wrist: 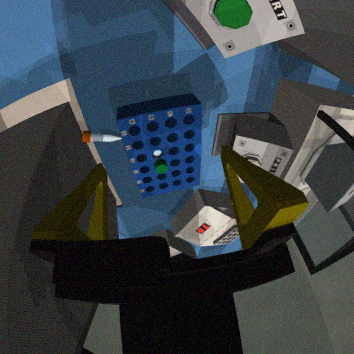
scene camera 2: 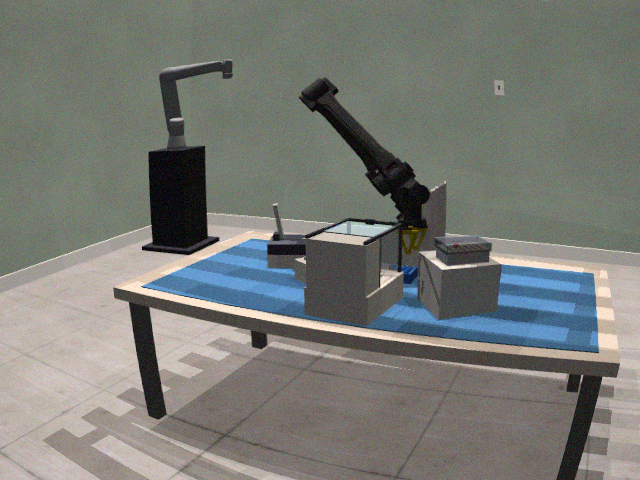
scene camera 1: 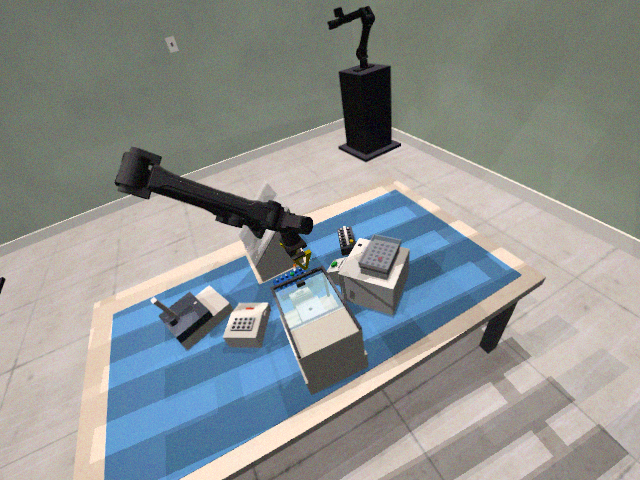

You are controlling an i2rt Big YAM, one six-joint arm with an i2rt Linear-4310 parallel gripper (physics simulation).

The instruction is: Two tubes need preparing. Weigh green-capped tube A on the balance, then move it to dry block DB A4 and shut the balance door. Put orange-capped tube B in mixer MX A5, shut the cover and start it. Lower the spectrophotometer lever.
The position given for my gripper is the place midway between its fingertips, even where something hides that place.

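Observation:
You'd see a glass-box balance at (scene camera 2: 353,267), and the same glass-box balance (scene camera 1: 327,340) is there in the other scene view, plus the wrist view has the glass-box balance (wrist: 310,113) as well. There's a mixer (scene camera 2: 459,279) too, which is also at (scene camera 1: 374,275) and (wrist: 319,44), and a lever device (scene camera 1: 189,319). As for my gripper (scene camera 2: 412,252), also visible at (wrist: 161,158), it's open and holds nothing.

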